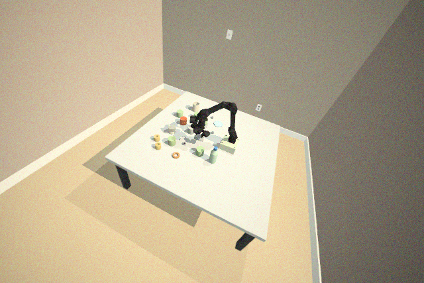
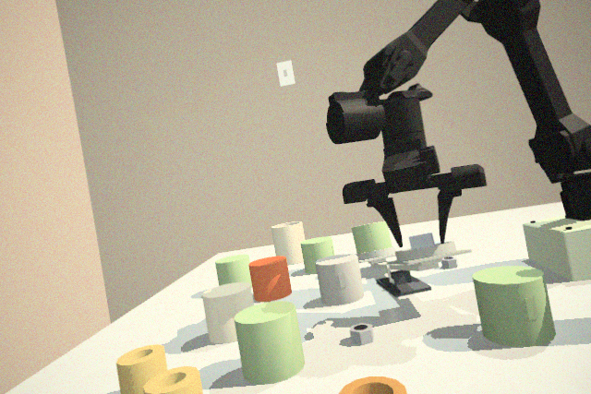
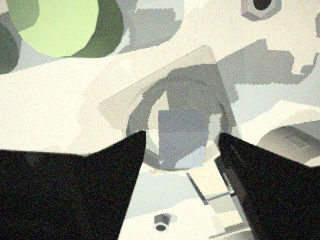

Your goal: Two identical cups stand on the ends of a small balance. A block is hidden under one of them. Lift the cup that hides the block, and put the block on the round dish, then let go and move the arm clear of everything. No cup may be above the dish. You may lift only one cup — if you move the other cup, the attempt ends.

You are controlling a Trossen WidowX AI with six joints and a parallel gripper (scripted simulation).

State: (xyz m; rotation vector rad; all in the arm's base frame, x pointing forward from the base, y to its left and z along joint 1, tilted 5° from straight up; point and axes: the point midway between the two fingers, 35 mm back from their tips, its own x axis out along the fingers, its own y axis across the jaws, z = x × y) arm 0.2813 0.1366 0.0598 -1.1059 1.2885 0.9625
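The pale blue round dish is 370 mm to the right of my gripper tip, 80 mm below it and 60 mm behind it. The rest, counted from my gripper tip: small grey-blue block: right at my gripper tip; balance: 120 mm to the right, 50 mm below, 30 mm ahead; grey cylinder: 130 mm ahead, 70 mm to the right, 50 mm below.
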